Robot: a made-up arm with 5 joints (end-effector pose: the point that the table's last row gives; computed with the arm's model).
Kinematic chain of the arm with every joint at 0, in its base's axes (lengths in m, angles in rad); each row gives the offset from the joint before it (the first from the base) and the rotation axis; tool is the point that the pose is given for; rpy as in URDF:
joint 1: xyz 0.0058 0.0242 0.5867 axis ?
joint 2: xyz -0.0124 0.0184 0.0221 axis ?
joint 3: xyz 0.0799 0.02 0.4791 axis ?
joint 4: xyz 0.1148 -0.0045 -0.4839 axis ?
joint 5: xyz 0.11 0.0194 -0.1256 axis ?
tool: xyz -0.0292 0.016 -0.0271 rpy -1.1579 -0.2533 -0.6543
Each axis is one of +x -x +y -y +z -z.
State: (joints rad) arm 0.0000 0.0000 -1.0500 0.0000 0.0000
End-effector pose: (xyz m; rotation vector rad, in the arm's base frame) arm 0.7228 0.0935 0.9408 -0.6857 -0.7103 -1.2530
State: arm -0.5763 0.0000 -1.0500 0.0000 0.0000
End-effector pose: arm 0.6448 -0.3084 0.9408 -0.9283 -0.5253 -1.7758
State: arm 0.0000 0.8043 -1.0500 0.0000 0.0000
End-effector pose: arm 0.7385 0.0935 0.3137 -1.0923 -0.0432 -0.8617
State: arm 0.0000 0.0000 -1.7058 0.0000 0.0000
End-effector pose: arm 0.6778 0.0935 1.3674 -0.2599 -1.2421 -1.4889
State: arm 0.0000 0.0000 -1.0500 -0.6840 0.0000
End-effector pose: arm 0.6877 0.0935 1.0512 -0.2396 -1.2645 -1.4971
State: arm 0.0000 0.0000 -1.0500 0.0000 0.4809
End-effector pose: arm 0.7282 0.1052 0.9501 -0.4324 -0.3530 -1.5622
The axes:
joint 1: +z
joint 2: +y
joint 3: +y
joint 4: +y
joint 5: -z

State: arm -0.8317 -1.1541 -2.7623 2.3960 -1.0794
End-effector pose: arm -0.4277 0.5520 1.2156 -1.8538 -1.2911 -1.1419
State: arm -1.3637 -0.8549 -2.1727 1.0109 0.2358
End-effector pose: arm 0.0224 0.3133 1.6202 0.8688 1.4094 2.5805
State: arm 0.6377 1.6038 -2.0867 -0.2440 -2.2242
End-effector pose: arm 0.7791 0.6226 0.1002 -0.6703 -2.0634 1.3586
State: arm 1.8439 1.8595 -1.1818 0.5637 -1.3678
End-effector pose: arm -0.0465 0.1074 -0.1862 -0.9796 -0.1780 2.7008
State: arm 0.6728 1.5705 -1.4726 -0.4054 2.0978
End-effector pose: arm 0.5186 0.5230 -0.0674 -0.5892 1.0872 -1.8527
